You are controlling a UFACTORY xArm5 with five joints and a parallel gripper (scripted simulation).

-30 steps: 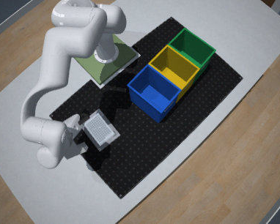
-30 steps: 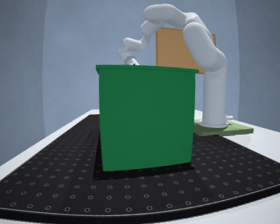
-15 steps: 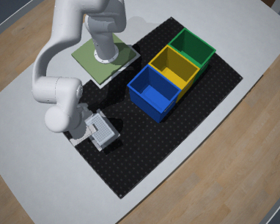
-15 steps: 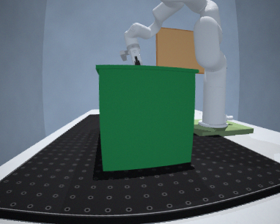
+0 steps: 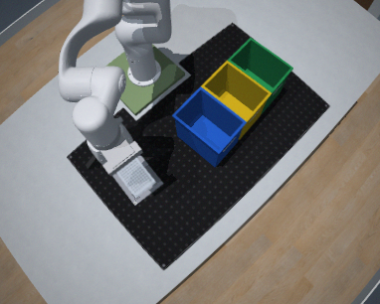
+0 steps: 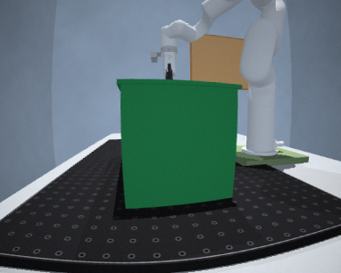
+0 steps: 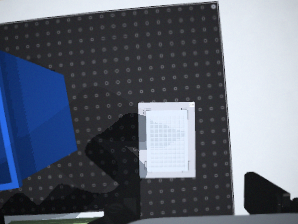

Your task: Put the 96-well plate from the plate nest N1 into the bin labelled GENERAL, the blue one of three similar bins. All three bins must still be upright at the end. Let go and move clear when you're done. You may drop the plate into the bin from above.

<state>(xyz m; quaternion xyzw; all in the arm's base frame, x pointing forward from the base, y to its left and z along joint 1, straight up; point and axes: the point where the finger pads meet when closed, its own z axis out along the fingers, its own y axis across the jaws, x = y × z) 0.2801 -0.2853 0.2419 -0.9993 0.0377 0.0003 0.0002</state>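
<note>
Now: hand 230 mm above the 96-well plate. The rest, counted from my hand: blue bin: 70 mm ahead, 270 mm to the left, 160 mm below; yellow bin: 60 mm ahead, 400 mm to the left, 160 mm below; plate nest N1: 240 mm below.
</note>
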